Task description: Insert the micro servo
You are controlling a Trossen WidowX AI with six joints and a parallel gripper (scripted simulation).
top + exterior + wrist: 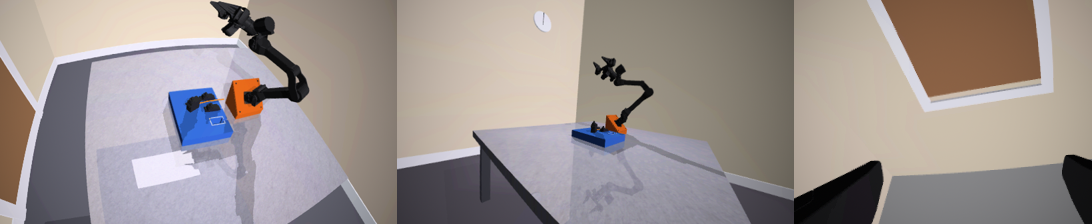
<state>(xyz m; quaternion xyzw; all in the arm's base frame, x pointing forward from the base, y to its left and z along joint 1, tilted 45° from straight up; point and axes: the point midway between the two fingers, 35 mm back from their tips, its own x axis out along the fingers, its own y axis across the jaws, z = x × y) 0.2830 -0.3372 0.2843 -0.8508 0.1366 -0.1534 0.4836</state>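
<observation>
Right now the blue deck is 30 mm ahead of my gripper tip, 60 mm to the left of it and 540 mm below it.
</observation>
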